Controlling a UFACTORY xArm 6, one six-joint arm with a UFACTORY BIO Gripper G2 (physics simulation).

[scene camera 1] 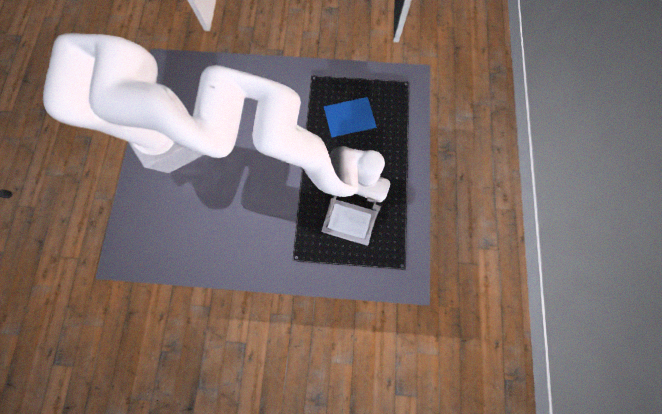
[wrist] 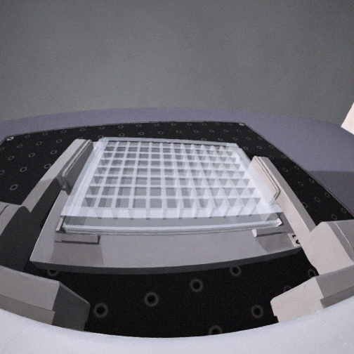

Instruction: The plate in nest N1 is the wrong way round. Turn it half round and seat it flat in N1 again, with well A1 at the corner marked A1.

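The clear, pale plate (scene camera 1: 351,220) (wrist: 165,182) with its grid of wells lies within the grey nest N1 (scene camera 1: 349,239) (wrist: 175,251). It looks about level; whether it is fully down is hard to tell. My gripper (scene camera 1: 353,212) (wrist: 174,170) is shut on the plate, with one finger pad against each short end, left and right in the wrist view. The A1 mark (wrist: 296,240) is at the nest's near right corner in the wrist view, partly covered. Which well is A1 cannot be read.
The nest stands on a black perforated board (scene camera 1: 345,254) (wrist: 125,320) on a grey-purple mat (scene camera 1: 200,260). A blue rectangle (scene camera 1: 350,117) lies on the board beyond the gripper in the scene view. The white arm (scene camera 1: 280,125) reaches in from the left.
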